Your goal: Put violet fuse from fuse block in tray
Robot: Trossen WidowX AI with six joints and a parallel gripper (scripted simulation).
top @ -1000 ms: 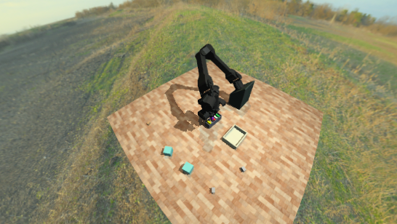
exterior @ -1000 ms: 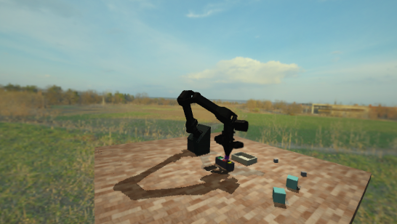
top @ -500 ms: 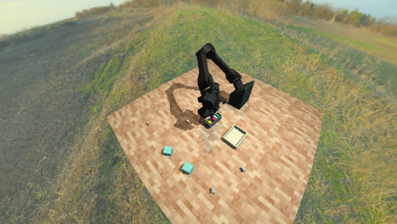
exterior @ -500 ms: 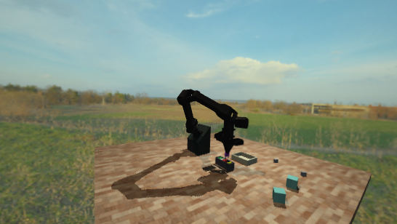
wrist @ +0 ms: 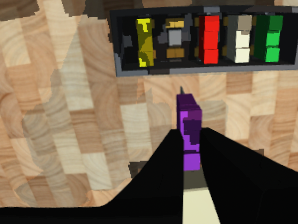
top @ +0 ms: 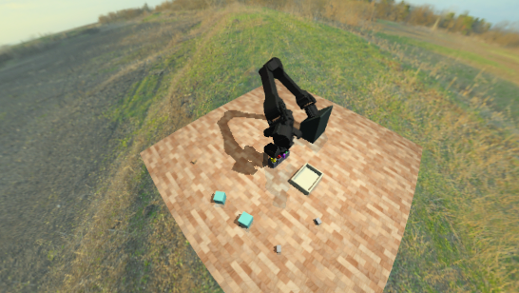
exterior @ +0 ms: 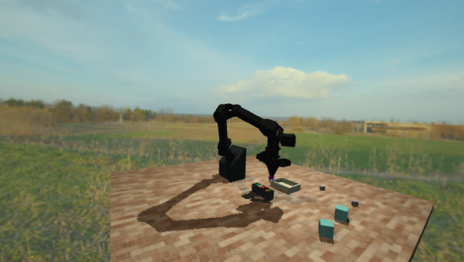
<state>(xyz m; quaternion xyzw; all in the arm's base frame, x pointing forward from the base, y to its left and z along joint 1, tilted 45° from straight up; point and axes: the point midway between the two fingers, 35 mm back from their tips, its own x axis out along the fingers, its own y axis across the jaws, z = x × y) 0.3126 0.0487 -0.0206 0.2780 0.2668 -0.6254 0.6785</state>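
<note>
The pale tray is 14 cm to the left of my gripper tip, 9 cm below it and 3 cm behind it.
</note>
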